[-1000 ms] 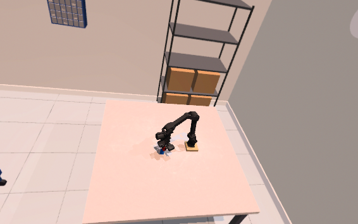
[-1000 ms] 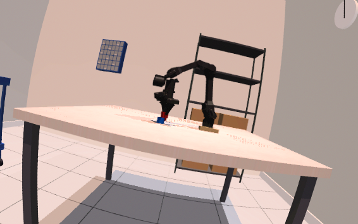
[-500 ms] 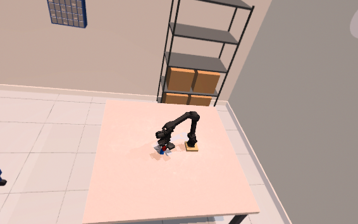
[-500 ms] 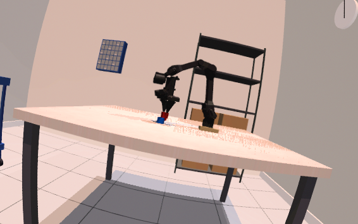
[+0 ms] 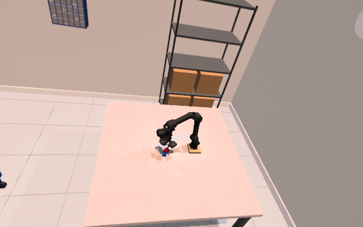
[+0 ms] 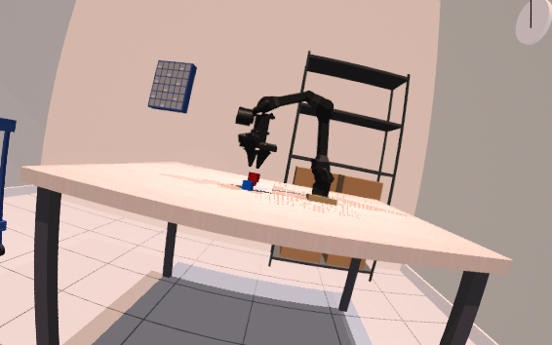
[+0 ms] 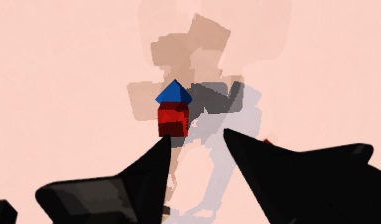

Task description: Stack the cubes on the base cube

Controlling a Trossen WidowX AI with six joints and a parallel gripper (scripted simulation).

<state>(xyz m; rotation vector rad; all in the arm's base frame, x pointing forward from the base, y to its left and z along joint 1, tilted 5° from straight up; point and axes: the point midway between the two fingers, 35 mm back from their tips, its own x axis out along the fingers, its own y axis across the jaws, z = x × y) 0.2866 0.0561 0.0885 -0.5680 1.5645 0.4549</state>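
Now: gripper tip 70 mm above the blue base cube, 30 mm to the right of it and 10 mm short of it.
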